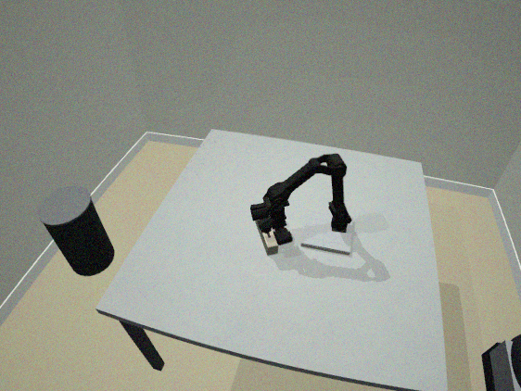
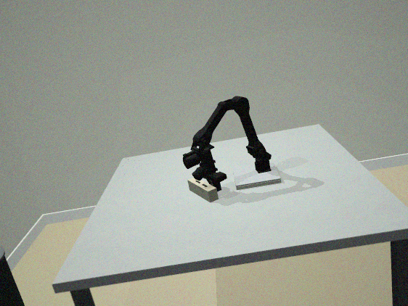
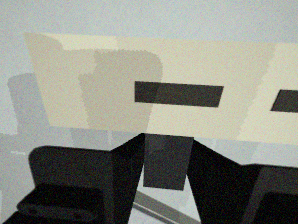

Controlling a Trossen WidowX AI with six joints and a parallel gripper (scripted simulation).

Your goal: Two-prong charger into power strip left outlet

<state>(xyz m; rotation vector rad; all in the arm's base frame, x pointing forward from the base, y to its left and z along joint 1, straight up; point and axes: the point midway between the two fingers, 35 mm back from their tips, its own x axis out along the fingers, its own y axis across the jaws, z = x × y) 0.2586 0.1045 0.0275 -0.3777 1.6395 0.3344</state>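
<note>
Right now my gripper tip is 1 cm to the right of the two-prong charger, 1 cm below it and 1 cm short of it.
</note>
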